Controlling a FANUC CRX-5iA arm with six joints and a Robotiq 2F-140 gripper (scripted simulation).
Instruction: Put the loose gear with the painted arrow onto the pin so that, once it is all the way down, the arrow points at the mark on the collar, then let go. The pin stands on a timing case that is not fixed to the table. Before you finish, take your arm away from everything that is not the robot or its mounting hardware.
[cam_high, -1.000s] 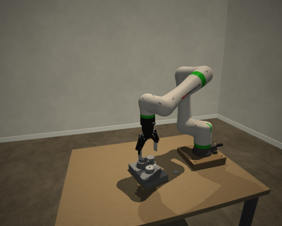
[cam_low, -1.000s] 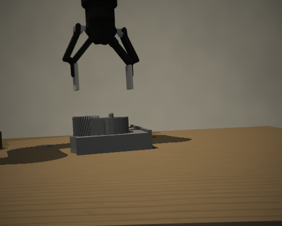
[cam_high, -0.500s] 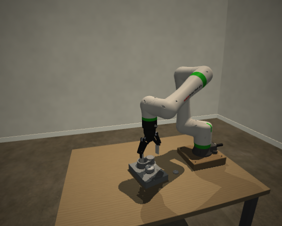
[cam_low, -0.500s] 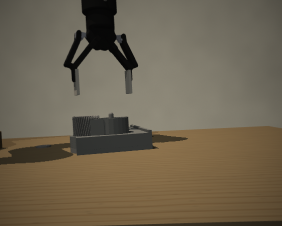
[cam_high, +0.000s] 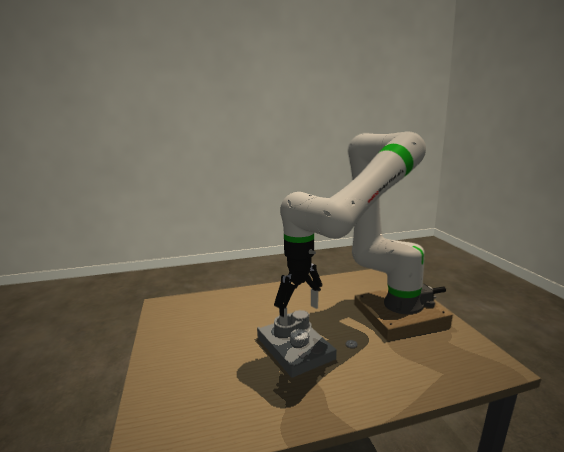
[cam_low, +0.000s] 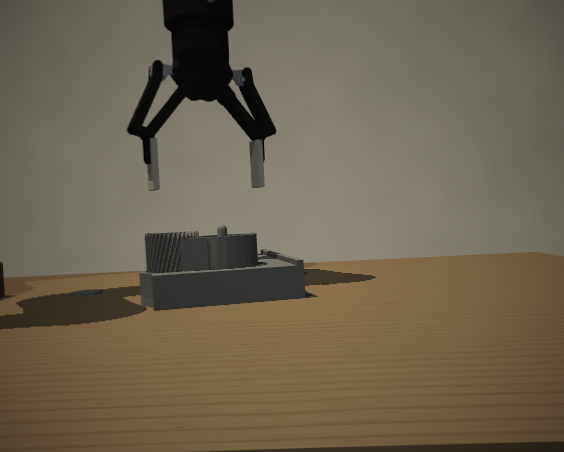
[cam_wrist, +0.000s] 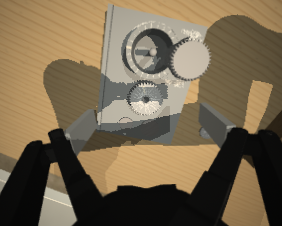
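Right now the gear is 90 mm below my hand.
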